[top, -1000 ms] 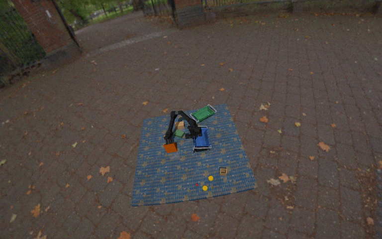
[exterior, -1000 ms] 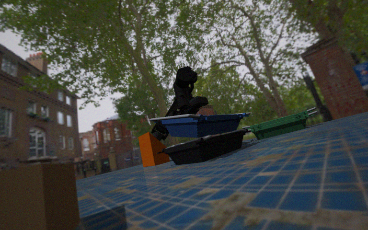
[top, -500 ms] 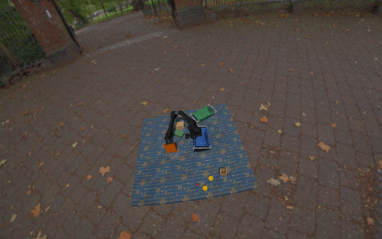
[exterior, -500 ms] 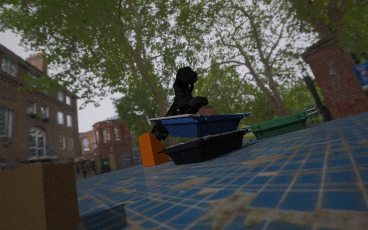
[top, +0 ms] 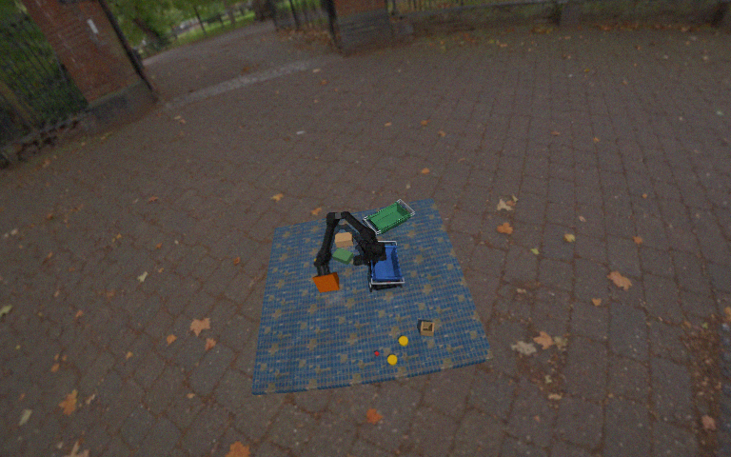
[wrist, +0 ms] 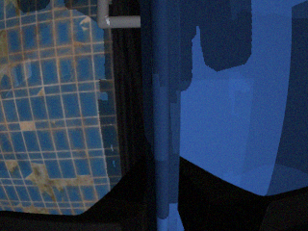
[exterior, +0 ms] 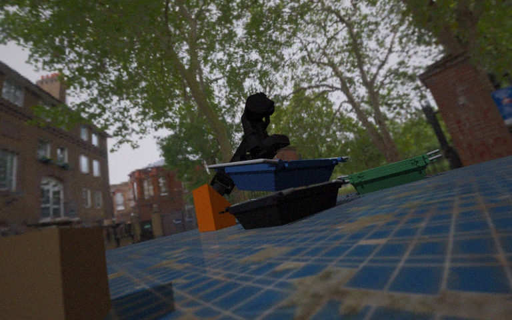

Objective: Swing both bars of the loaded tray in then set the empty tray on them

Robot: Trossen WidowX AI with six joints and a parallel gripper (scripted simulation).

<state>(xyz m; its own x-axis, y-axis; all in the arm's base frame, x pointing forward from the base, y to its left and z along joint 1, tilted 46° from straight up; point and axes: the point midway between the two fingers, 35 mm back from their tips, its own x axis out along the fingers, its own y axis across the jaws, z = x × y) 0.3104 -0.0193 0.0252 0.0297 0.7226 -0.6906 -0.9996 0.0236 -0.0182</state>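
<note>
The blue tray lies 70 mm ahead of my gripper tip and 20 mm above it. From my gripper tip the other things lie so: tan block (190 mm behind, 340 mm to the left, 80 mm below); then small brown box (240 mm ahead, 430 mm to the right, 90 mm below); then green block (200 mm behind, 200 mm to the left, 90 mm below).
</note>
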